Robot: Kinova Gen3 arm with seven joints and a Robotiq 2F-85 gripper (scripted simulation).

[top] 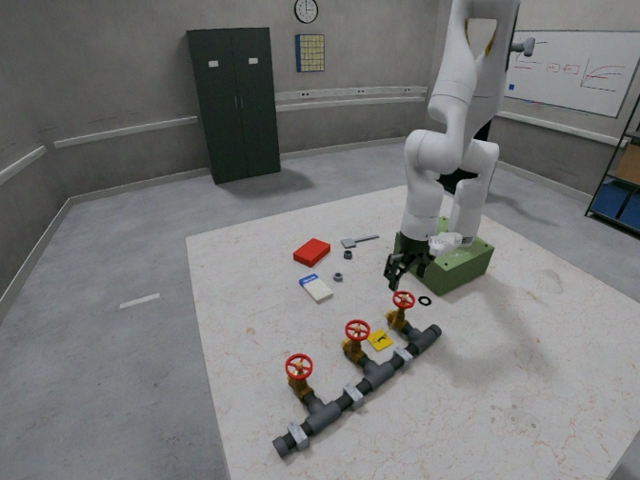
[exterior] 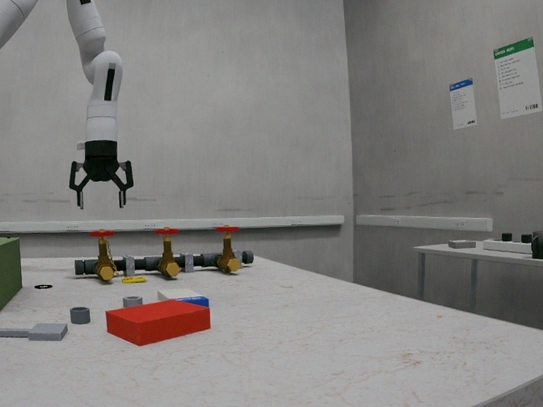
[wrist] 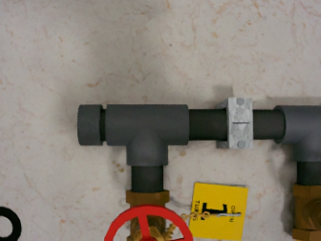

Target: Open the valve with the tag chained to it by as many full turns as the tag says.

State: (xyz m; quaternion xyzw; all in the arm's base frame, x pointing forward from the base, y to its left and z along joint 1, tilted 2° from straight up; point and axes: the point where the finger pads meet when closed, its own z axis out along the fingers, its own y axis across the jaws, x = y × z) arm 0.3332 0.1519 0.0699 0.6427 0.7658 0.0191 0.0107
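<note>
Now: the yellow tag 8 cm ahead of my hand, 2 cm to the left of it and 17 cm below it. Round my hand: red block 10 cm ahead, 40 cm to the right, 16 cm below; white-and-blue box 15 cm ahead, 23 cm to the right, 16 cm below; grey flat tool 9 cm behind, 42 cm to the right, 17 cm below.
</note>
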